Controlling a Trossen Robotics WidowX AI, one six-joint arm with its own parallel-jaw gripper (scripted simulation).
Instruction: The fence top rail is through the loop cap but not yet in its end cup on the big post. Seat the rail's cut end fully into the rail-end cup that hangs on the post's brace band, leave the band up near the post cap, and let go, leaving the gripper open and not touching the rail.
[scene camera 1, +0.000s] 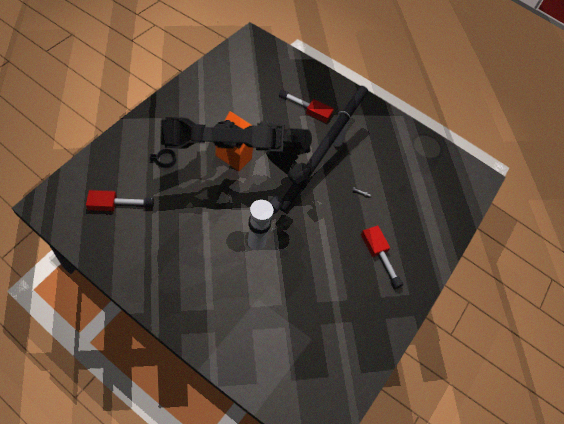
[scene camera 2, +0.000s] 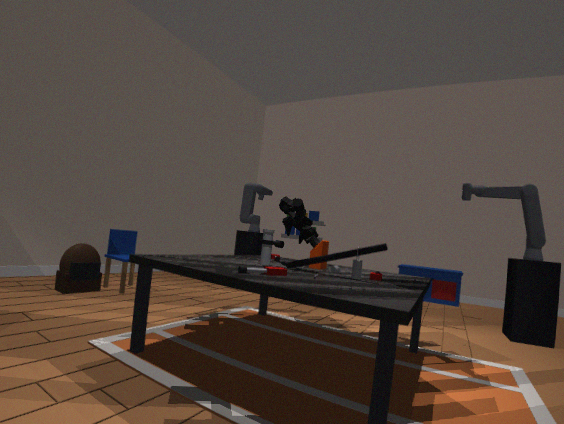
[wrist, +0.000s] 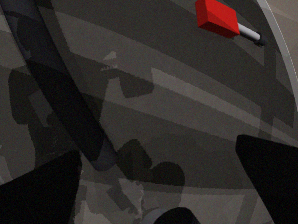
Observation:
My gripper (scene camera 1: 296, 181) is open, with nothing in its grasp. Also in view: a dark top rail (scene camera 1: 322, 149) and a grey post (scene camera 1: 261, 211).
My gripper also shows in the wrist view (wrist: 160, 152).

